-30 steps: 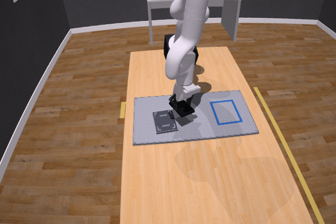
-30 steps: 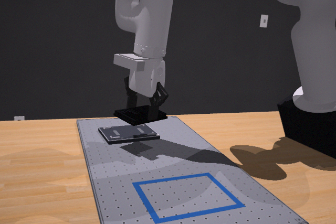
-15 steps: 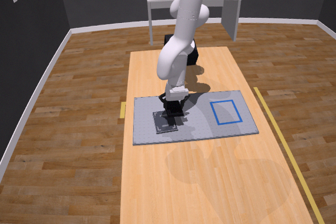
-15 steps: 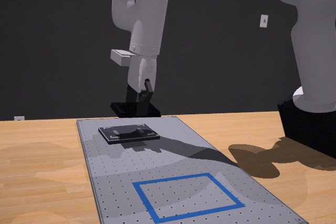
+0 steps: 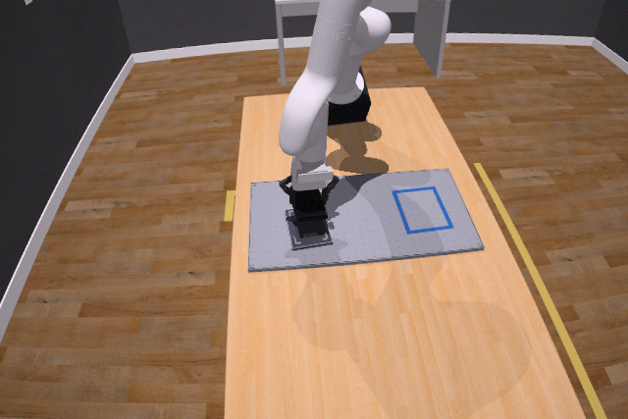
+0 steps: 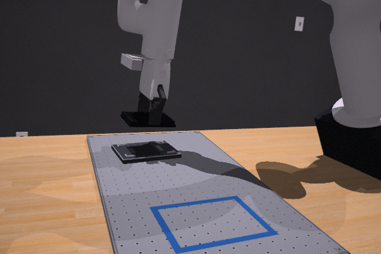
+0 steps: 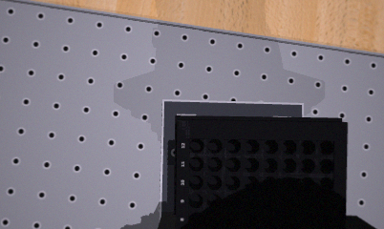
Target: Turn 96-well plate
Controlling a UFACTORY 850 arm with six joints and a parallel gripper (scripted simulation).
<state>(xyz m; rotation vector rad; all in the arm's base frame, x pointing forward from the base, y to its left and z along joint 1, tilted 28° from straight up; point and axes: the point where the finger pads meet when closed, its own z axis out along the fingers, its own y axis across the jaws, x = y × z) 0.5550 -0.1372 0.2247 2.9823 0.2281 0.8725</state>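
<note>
Right now the plate nest N1 is 100 mm below my hand and 10 mm to the right of it. The rest, counted from my hand: black 96-well plate (10 mm below).
</note>
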